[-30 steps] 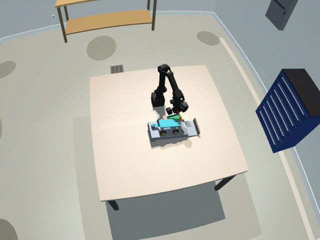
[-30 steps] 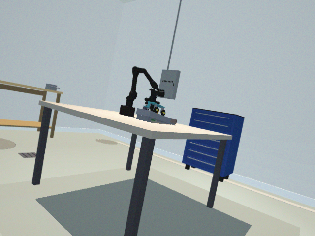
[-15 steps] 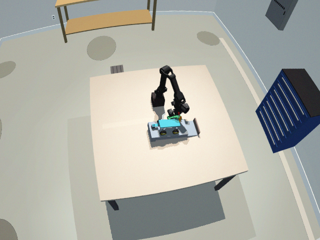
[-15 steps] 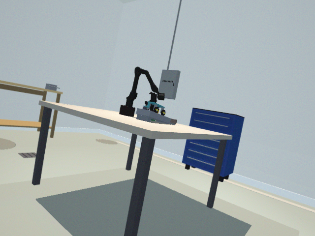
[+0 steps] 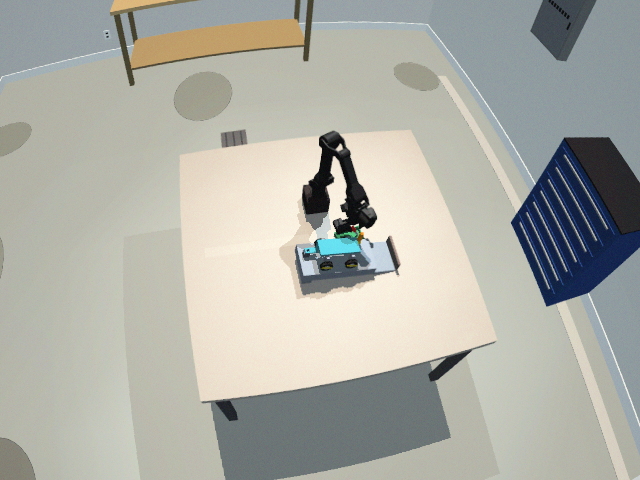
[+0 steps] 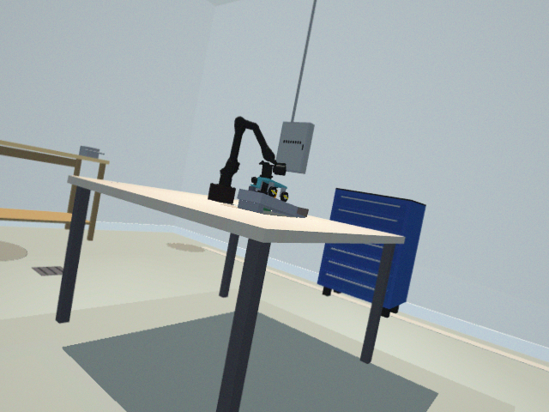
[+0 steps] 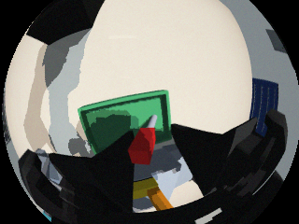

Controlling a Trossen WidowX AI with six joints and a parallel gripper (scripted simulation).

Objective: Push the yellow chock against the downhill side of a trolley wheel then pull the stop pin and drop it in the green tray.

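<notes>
Now: gripper tip right at the red-headed stop pin. The rest, counted from my gripper tip: green tray: 60 mm below, 20 mm to the right; yellow chock: 70 mm ahead, 30 mm to the right, 30 mm above; grey ramp: 130 mm to the right, 130 mm ahead.
</notes>
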